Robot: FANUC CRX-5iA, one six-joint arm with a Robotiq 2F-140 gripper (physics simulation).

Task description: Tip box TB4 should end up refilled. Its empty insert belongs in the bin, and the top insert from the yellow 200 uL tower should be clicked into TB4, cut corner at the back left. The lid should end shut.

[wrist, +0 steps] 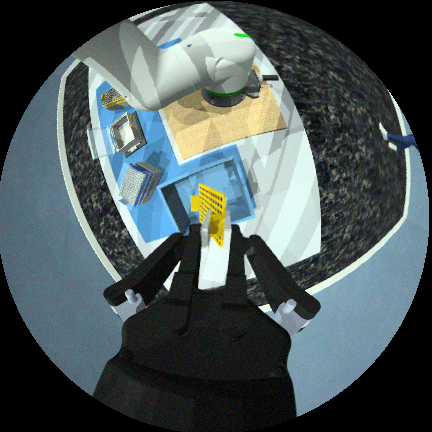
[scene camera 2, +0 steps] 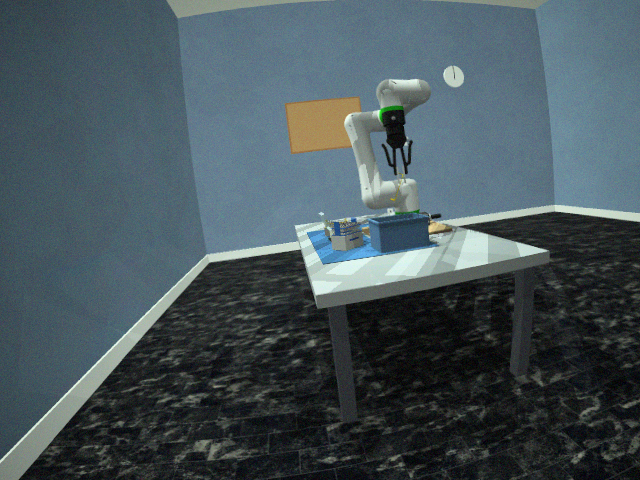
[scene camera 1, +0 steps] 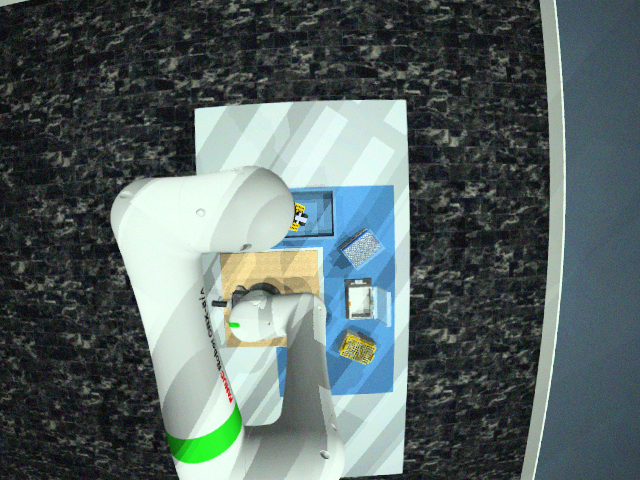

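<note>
My gripper [scene camera 1: 301,218] [scene camera 2: 400,172] [wrist: 217,218] is shut on the empty yellow insert [scene camera 1: 295,227] [scene camera 2: 395,191] [wrist: 211,198], a flat perforated plate that hangs edge-down from the fingers. It is held high above the open blue bin [scene camera 1: 319,195] [scene camera 2: 396,233] [wrist: 238,179]. Tip box TB4 [scene camera 1: 358,299] [wrist: 126,135] stands on the blue mat with its clear lid [scene camera 1: 383,308] swung open and its inside white and bare. The yellow 200 uL tower [scene camera 1: 357,348] [wrist: 111,98] stands beside it.
A grey-and-blue tip tower [scene camera 1: 361,248] [wrist: 135,184] stands between TB4 and the bin. The blue mat [scene camera 1: 366,381] lies on the white table [scene camera 1: 294,143] [scene camera 2: 423,276]. The arm's base sits on a wooden plate [scene camera 1: 270,267] [wrist: 225,125]. The arm's upper link hides part of the bin from above.
</note>
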